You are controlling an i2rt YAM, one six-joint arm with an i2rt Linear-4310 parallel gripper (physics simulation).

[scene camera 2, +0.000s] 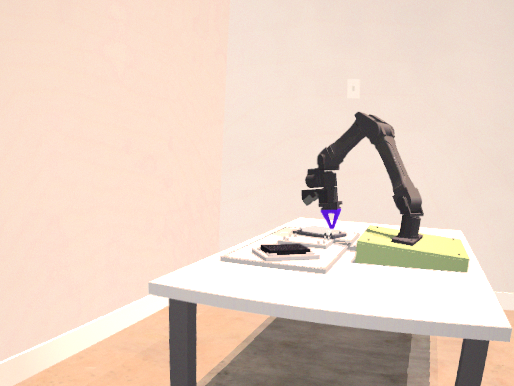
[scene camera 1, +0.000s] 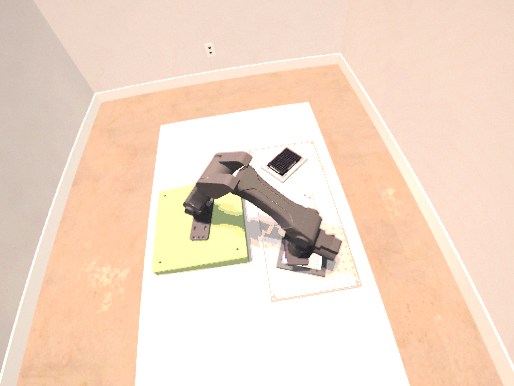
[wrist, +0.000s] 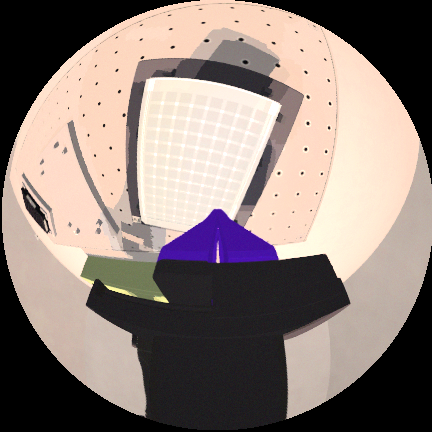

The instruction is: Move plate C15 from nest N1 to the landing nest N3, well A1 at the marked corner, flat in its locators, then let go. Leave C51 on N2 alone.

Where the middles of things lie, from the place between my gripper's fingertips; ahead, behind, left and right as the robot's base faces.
Scene:
The clear gridded plate (wrist: 199,142) lies 40 mm ahead of my hand, 20 mm to the left of it and 10 mm below it.

